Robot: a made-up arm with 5 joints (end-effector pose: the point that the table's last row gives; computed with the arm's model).
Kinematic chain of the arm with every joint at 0, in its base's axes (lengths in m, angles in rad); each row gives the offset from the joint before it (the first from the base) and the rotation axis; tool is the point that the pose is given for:
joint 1: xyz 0 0 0.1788 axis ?
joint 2: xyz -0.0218 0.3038 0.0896 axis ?
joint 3: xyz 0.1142 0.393 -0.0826 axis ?
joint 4: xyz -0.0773 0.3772 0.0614 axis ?
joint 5: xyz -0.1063 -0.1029 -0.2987 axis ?
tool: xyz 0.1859 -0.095 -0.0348
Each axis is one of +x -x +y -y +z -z.
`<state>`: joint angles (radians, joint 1 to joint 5).
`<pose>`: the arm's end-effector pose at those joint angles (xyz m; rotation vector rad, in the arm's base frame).
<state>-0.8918 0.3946 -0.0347 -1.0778 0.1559</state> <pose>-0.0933 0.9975 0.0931 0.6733 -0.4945 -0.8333</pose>
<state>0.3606 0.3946 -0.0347 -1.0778 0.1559</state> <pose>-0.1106 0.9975 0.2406 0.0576 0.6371 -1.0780</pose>
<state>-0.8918 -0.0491 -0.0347 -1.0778 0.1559</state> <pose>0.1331 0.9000 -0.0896 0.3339 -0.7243 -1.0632</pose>
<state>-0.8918 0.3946 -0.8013 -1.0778 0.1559</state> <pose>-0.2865 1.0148 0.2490 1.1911 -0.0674 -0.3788</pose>
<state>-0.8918 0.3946 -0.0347 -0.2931 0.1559</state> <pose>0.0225 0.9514 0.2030 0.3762 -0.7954 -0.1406</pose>
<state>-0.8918 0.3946 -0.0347 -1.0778 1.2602</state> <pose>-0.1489 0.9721 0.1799 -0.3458 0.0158 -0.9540</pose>
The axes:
joint 1: +y
joint 2: +x
joint 3: -x
joint 4: +z
joint 5: -x

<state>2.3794 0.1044 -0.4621 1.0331 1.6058</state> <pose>-0.0331 1.0969 -0.0346 0.1187 1.2049 1.0892</pose>
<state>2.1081 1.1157 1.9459 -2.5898 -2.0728</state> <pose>-0.0201 0.5682 0.2684 -0.0433 -0.5703 -0.3968</pose>
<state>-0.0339 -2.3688 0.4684 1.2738 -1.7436</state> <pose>0.0865 -0.5505 0.2348 -0.9183 0.9724 -0.8908</pose>
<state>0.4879 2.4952 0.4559 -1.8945 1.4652</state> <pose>0.2281 0.0131 0.9289 0.5071 2.3568 0.2647</pose>
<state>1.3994 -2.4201 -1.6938 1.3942 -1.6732</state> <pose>-0.6248 0.0691 -0.0174 1.2080 2.5968 -0.1362</pose>
